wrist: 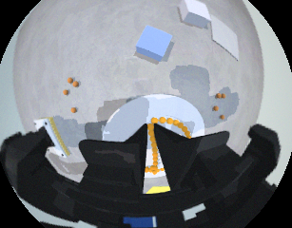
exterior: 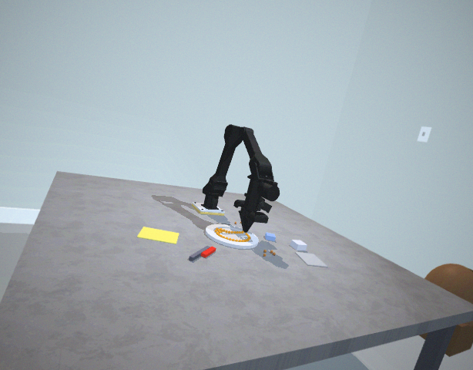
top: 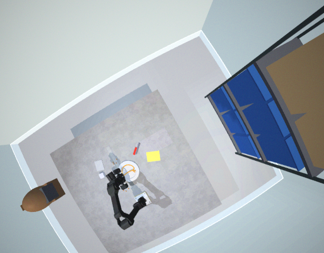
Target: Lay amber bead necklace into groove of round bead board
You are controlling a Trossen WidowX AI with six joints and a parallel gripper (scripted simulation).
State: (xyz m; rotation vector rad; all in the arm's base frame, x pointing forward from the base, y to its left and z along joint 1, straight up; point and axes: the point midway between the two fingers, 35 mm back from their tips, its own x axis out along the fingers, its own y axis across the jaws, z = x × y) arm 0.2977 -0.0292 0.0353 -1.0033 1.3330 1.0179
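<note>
My gripper tip is now 60 mm to the left of the round white bead board and 10 mm above it. The rest, counted from my gripper tip: white block 170 mm to the left, 130 mm ahead, 10 mm below; blue block 110 mm to the left, 40 mm ahead, 10 mm below; grey sheet 220 mm ahead, 130 mm to the left, 20 mm below.
</note>
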